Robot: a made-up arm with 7 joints. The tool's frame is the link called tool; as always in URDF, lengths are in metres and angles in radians. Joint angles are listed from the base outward. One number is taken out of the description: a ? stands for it. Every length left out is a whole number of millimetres.
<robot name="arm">
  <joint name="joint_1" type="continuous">
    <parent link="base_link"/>
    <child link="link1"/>
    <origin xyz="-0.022 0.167 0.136"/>
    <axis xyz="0 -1 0"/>
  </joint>
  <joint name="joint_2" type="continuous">
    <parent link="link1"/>
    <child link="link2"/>
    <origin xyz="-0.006 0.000 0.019"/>
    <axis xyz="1 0 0"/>
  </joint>
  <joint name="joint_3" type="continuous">
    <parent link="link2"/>
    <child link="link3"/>
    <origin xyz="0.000 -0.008 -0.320"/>
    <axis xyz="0 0 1"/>
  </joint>
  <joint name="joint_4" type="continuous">
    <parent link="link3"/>
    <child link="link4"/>
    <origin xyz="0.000 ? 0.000"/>
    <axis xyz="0 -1 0"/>
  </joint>
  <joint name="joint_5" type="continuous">
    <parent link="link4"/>
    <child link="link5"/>
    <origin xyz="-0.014 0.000 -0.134"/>
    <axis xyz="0 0 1"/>
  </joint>
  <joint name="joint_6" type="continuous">
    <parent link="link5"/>
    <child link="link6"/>
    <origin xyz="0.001 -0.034 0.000"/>
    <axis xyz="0 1 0"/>
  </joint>
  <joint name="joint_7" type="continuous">
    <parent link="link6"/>
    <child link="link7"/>
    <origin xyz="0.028 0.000 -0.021"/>
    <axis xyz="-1 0 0"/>
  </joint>
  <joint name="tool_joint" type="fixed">
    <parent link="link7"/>
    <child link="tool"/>
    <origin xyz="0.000 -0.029 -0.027" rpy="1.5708 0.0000 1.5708"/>
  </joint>
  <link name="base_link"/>
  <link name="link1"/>
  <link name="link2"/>
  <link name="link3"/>
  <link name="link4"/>
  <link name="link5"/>
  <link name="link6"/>
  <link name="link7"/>
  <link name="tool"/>
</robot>
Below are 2 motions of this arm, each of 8 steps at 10 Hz.
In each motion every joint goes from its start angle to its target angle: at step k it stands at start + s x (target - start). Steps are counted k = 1, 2, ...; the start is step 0. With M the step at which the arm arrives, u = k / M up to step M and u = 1 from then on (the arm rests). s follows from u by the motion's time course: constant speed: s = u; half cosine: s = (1 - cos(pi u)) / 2; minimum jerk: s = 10 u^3 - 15 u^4 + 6 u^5.
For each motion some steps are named. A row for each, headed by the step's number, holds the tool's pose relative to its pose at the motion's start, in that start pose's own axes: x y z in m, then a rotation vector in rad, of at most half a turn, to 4 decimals.
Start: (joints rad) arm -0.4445 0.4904 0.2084 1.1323 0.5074 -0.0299 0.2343
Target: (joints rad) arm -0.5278 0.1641 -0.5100 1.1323 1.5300 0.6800 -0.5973
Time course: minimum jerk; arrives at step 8
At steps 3, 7, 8:
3: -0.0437 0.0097 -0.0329 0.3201 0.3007 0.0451
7: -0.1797 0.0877 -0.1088 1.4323 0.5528 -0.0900
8: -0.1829 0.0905 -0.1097 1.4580 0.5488 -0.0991

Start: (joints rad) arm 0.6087 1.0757 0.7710 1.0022 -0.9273 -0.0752 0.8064
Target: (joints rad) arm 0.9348 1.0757 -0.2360 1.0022 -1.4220 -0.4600 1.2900
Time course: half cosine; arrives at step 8
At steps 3, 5, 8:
3: -0.0288 -0.0017 0.0147 -0.0148 -0.3906 -0.2561
5: -0.0510 0.0024 0.0184 0.0496 -0.8929 -0.5446
8: -0.0554 0.0077 0.0151 0.1845 -1.3039 -0.7416

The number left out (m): -0.039
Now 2 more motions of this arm.
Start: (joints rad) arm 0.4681 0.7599 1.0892 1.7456 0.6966 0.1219 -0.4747
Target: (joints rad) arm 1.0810 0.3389 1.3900 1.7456 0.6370 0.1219 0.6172
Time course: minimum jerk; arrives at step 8
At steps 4, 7, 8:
4: -0.0252 0.0228 -0.0029 -0.1125 0.2844 -0.2118
7: -0.0629 0.0489 -0.0051 -0.2982 0.5136 -0.4205
8: -0.0644 0.0498 -0.0051 -0.3054 0.5203 -0.4274

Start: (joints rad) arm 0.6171 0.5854 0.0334 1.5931 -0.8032 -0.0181 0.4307
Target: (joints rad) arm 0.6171 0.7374 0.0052 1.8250 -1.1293 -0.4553 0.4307
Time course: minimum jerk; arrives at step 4
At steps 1, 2, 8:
1: 0.0036 0.0022 -0.0031 -0.0377 -0.0723 0.0135
2: 0.0171 0.0113 -0.0155 -0.1769 -0.3525 0.0480
8: 0.0342 0.0238 -0.0324 -0.3372 -0.7102 0.0519

